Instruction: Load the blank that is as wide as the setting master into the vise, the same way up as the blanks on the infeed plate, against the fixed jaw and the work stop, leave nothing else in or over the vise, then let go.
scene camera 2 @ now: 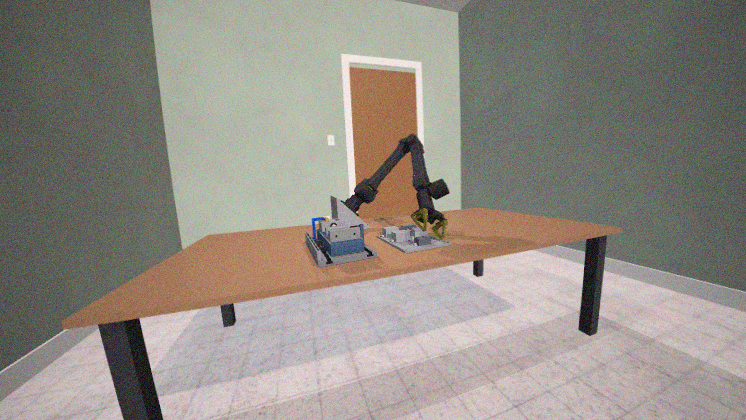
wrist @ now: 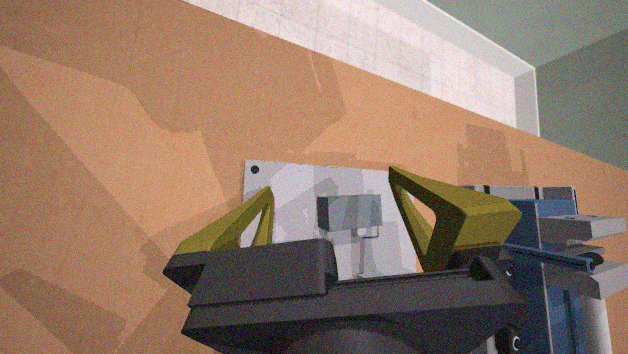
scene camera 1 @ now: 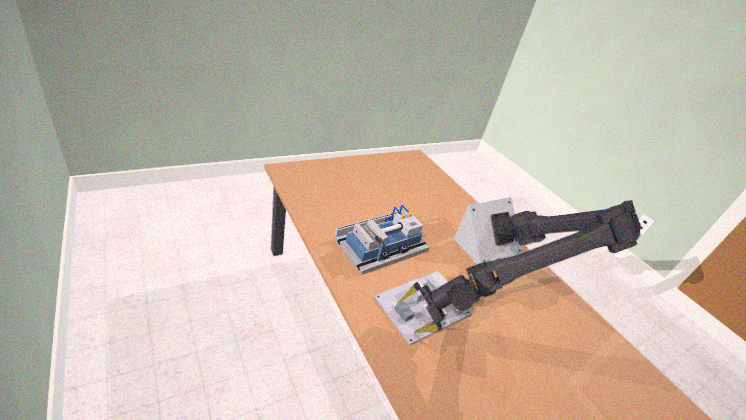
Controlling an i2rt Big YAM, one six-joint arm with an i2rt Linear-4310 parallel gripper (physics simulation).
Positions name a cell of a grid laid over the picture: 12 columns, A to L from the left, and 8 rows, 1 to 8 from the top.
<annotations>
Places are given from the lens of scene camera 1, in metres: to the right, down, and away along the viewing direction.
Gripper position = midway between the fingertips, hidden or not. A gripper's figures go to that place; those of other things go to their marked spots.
my gripper (scene camera 1: G7): 0.09, 0.31, 1.10
grey infeed plate (scene camera 1: G6): 0.04, 0.28, 1.19
</annotations>
